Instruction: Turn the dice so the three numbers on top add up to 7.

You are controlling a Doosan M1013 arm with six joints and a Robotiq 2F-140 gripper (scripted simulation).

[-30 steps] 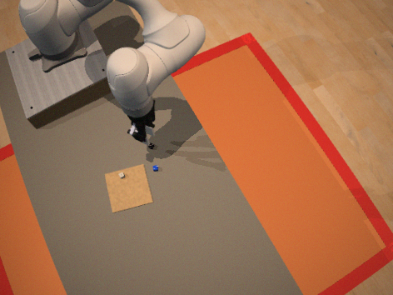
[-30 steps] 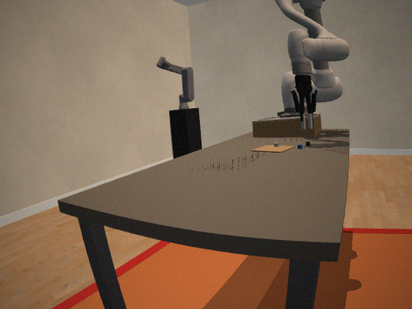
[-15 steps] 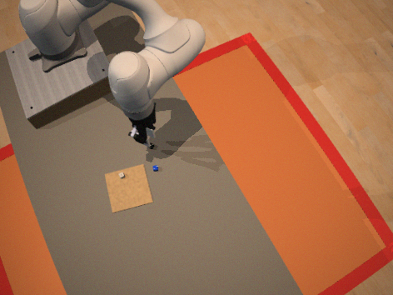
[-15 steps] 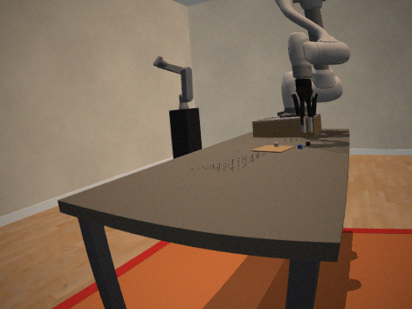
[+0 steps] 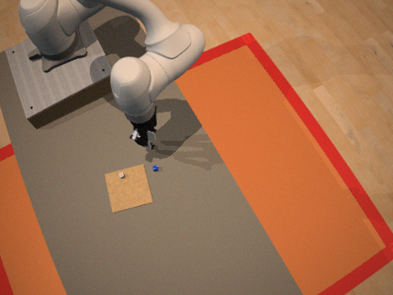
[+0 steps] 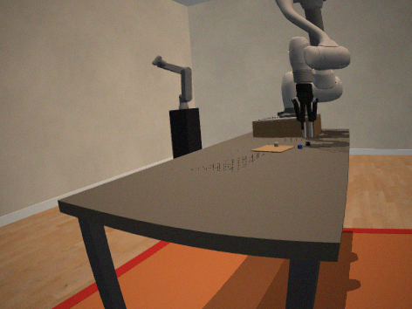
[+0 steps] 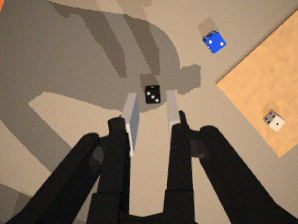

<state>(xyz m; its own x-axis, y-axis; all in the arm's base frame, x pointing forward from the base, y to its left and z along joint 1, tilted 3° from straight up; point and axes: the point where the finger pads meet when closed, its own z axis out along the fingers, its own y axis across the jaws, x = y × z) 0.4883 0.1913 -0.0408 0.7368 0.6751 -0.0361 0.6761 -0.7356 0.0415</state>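
Now: hand 6 cm above the black die. From my hand the other things lie so: tan mat: 11 cm ahead, 12 cm to the right, 7 cm below; then white die: 7 cm ahead, 13 cm to the right, 6 cm below; then blue die: 8 cm ahead, 1 cm to the right, 6 cm below.
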